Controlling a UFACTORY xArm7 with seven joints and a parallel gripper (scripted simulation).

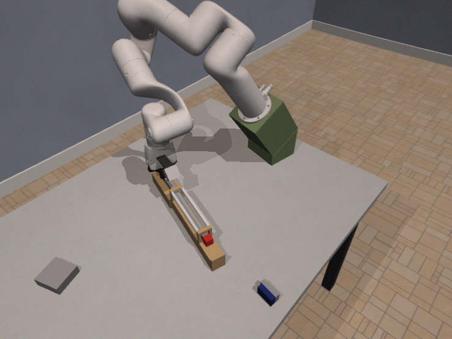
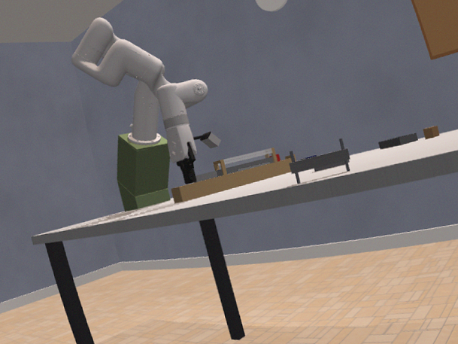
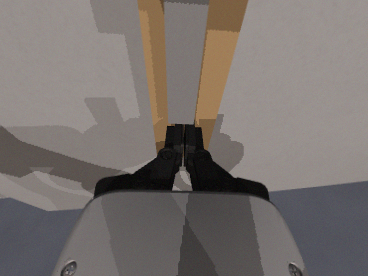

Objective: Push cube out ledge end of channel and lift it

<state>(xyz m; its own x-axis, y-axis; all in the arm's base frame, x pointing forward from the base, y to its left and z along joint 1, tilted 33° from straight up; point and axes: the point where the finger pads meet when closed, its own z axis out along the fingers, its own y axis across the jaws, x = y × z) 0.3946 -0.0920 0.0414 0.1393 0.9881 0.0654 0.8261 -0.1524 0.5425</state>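
The wooden channel lies 30 mm ahead of my hand, 210 mm to the left of it and 10 mm below it. From my hand the other things lie so: brown cube 560 mm ahead, 530 mm to the left, 50 mm below; then flat grey block 440 mm ahead, 110 mm to the left, 50 mm below; then blue block 20 mm ahead, 550 mm to the left, 50 mm below.
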